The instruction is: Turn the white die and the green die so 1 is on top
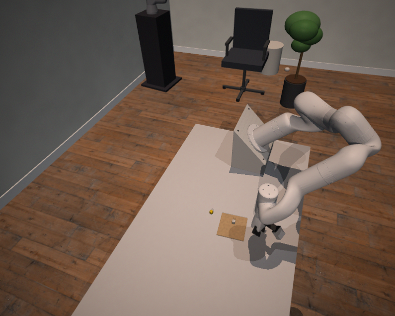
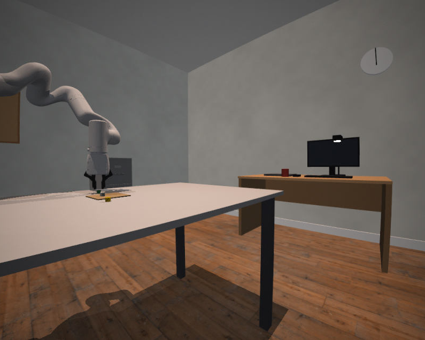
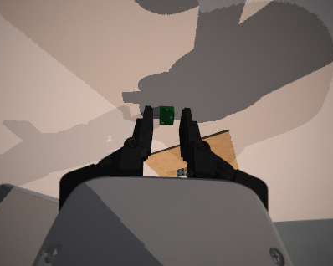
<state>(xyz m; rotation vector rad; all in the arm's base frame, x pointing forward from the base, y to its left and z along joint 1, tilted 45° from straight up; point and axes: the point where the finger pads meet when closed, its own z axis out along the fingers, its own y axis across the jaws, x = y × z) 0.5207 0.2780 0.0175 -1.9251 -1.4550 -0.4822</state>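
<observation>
Now: the green die 1 cm to the right of my hand and 3 cm below it. From my hand the other things lie so: mat 2 cm ahead, 14 cm to the right, 4 cm below; white die 1 cm behind, 14 cm to the right, 3 cm below; yellow die 1 cm behind, 28 cm to the right, 3 cm below.
</observation>
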